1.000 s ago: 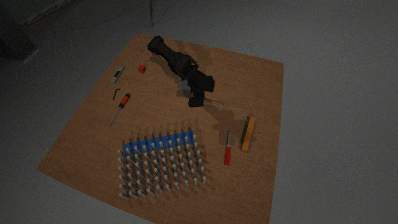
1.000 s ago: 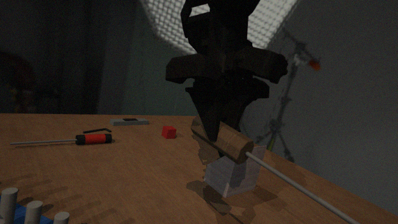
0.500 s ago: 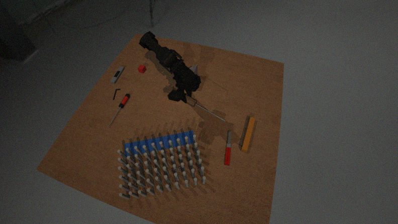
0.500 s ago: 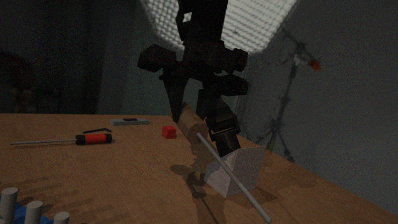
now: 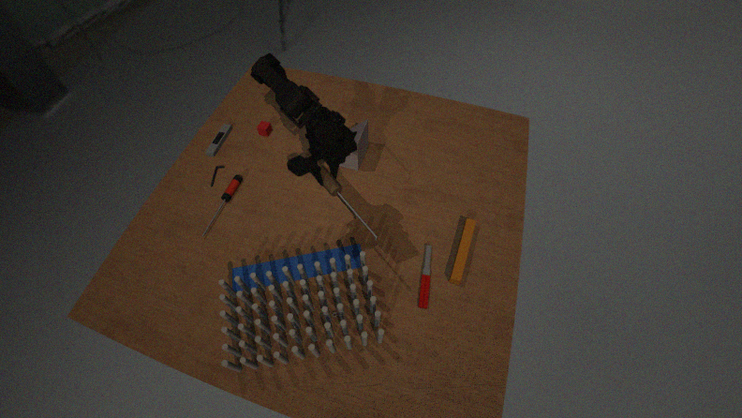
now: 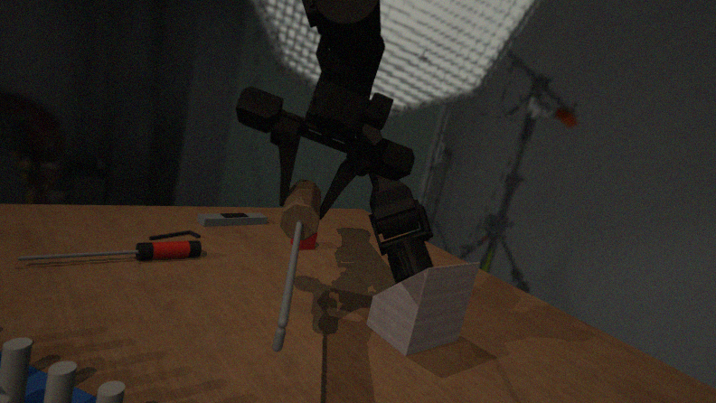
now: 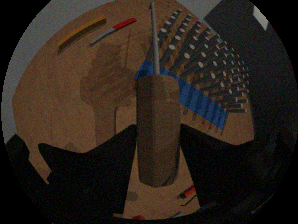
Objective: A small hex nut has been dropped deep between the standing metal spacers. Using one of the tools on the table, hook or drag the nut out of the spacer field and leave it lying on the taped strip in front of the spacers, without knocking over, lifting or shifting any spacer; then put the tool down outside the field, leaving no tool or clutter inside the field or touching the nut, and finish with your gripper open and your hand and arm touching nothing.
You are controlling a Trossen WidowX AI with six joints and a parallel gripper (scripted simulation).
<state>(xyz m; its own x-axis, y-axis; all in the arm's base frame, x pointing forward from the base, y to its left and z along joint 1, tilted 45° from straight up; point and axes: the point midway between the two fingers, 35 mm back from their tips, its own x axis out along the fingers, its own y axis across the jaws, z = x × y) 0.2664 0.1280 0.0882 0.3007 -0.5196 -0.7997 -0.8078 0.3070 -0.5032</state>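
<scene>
The blue taped strip is 180 mm ahead of my gripper tip, 60 mm to the right of it and 220 mm below it. Also, from my gripper tip: orange bar 420 mm to the left, 200 mm below; black hex key 80 mm behind, 490 mm to the right, 220 mm below; red-and-grey tool 100 mm ahead, 320 mm to the left, 210 mm below.
</scene>
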